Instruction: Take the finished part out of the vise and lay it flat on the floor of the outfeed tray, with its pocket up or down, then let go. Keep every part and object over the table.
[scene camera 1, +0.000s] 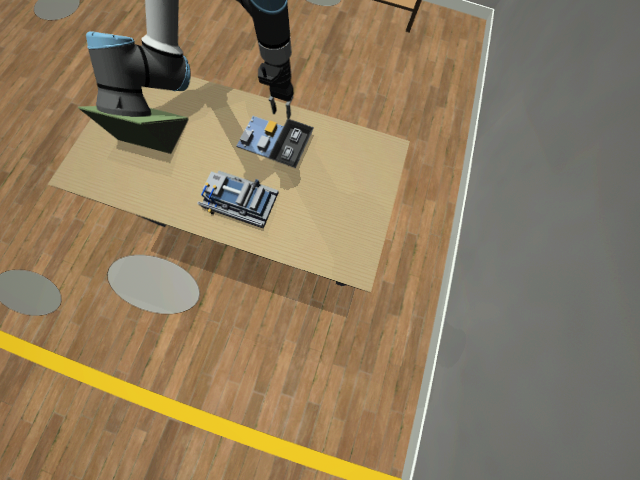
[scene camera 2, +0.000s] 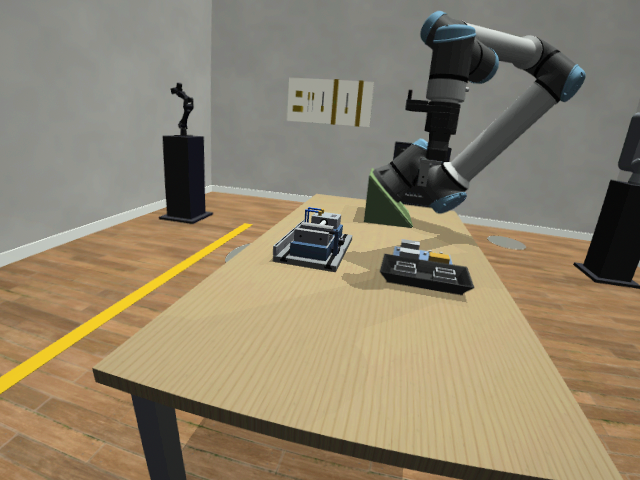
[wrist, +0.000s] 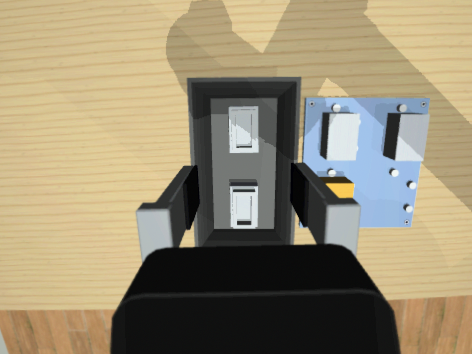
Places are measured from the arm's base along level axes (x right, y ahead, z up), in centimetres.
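Pixels of known places: gripper, between the fingertips: (scene camera 1: 282, 114) (scene camera 2: 421, 184) (wrist: 244, 183); arm's base, origin of its link: (scene camera 1: 125, 111) (scene camera 2: 385, 187).
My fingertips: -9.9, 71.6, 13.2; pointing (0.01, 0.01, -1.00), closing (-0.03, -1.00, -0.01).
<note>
For each thing: its top centre in the pictures, then the offset to it from my fingertips, as dx, dy, dz.
- vise, centre of its top: (scene camera 2: 318, 220) (scene camera 1: 234, 190) +28.5, -13.1, -16.9
- blue plate, centre of its top: (wrist: 362, 166) (scene camera 2: 422, 259) (scene camera 1: 260, 135) -5.8, -16.8, -26.0
- yellow block, centre of its top: (wrist: 338, 204) (scene camera 2: 439, 255) (scene camera 1: 270, 126) -10.1, -12.4, -22.5
My gripper (scene camera 1: 280, 112) (scene camera 2: 422, 183) (wrist: 244, 183) is open and empty, high above the dark outfeed tray (scene camera 1: 306, 147) (scene camera 2: 426, 284) (wrist: 200, 140). Two pale metal parts lie flat and apart on the tray floor, each with a rectangular recess facing up. One part (scene camera 1: 286, 152) (scene camera 2: 405, 267) (wrist: 243, 129) is at the tray's end nearer the vise. The other part (scene camera 1: 295, 134) (scene camera 2: 444, 273) (wrist: 244, 206) is at the far end. The vise (scene camera 1: 242, 193) (scene camera 2: 312, 236) stands across the table; I can make out no part between its jaws.
A blue plate (scene camera 1: 258, 129) (wrist: 370, 200) beside the tray bears two grey blocks (wrist: 342, 136) (wrist: 412, 136), a yellow block (scene camera 1: 270, 128) (scene camera 2: 439, 256) (wrist: 340, 190) and small pegs. The arm's green wedge base (scene camera 1: 155, 135) (scene camera 2: 382, 206) stands at the table's other end. The vise has blue hoses.
</note>
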